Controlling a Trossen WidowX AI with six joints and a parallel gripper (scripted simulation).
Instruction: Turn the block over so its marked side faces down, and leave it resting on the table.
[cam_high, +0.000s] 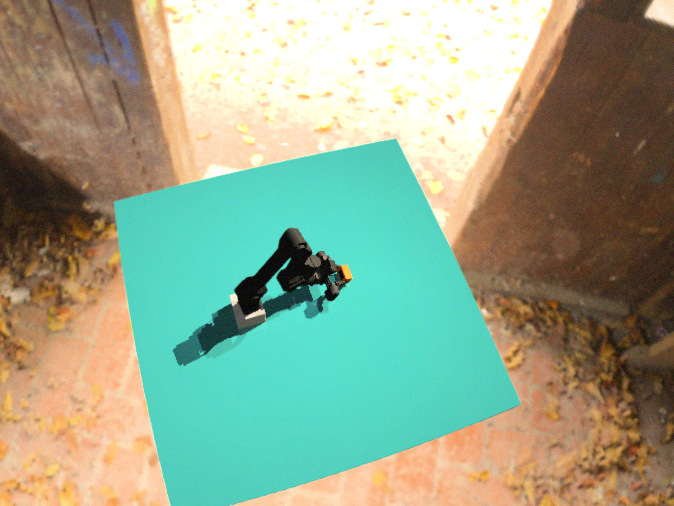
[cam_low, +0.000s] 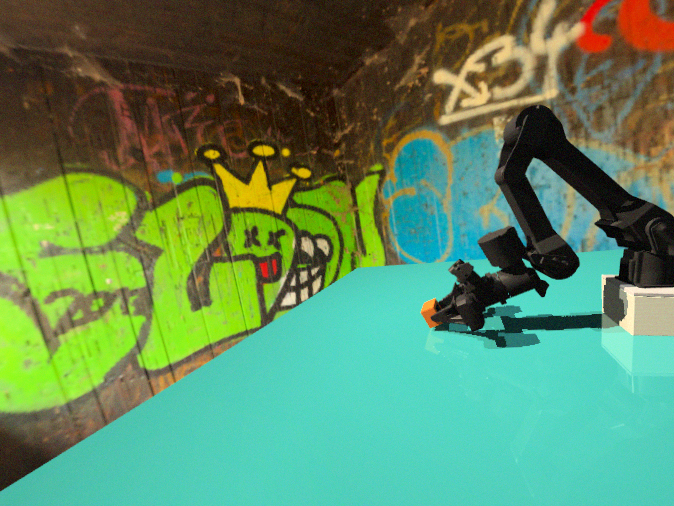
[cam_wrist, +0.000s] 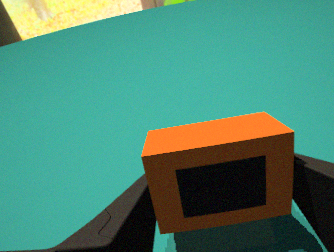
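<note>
Now: gripper tip 1 cm past the orange block.
</note>
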